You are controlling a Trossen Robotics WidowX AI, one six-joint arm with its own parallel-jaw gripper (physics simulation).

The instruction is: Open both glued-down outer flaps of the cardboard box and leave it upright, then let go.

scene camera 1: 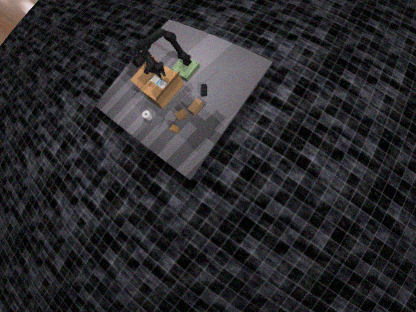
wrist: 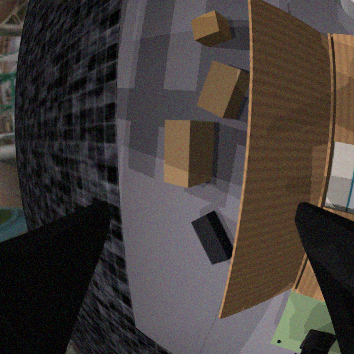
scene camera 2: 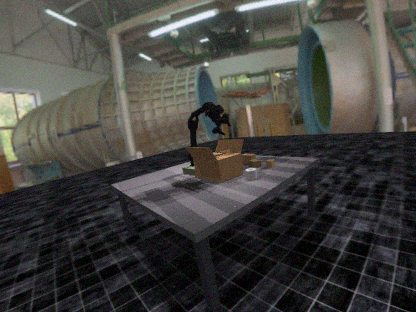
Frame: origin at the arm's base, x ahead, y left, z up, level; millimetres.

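Seen in the pictures: gripper, fingertip midpoint: (scene camera 1: 163,77) (wrist: 206,212) (scene camera 2: 227,130); arm's base, origin of the base link: (scene camera 1: 187,62) (wrist: 317,341).
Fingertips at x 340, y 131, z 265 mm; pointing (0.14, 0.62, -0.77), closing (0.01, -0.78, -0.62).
Offsets run from my fingertips to a thing's middle. "*": to the spot under its first point.
The cardboard box (scene camera 1: 151,93) (scene camera 2: 222,170) stands upright on the table, with a white and blue item @[5 mm back, 147 mm right, 246 mm down] (scene camera 1: 159,82) (wrist: 344,156) inside. One outer flap @[* 2 mm back, 259 mm right, 188 mm down] (scene camera 2: 205,162) leans outward on the near left side in the scene camera 2 view. The opposite outer flap @[* 22 mm ahead, 16 mm right, 120 mm down] (scene camera 2: 230,146) (wrist: 285,145) is raised and leans outward. It runs as a long brown panel through the wrist view, where part of the box interior shows at the right edge. My gripper (scene camera 1: 161,73) (scene camera 2: 224,128) (wrist: 206,212) is open and empty, above the box. The right finger overlaps the flap's hinge side in the wrist view.
Three small brown blocks @[235 mm ahead, 183 mm left, 291 mm down] (wrist: 211,28) @[104 mm ahead, 156 mm left, 291 mm down] (wrist: 221,90) @[15 mm back, 222 mm left, 276 mm down] (wrist: 189,153) and a black block @[195 mm back, 168 mm left, 300 mm down] (scene camera 1: 203,90) (wrist: 212,237) lie beyond the raised flap. A white roll @[279 mm ahead, 113 mm right, 286 mm down] (scene camera 1: 146,115) (scene camera 2: 251,173) stands beside the box. A green plate (scene camera 1: 186,70) (wrist: 291,314) lies at the arm's base.
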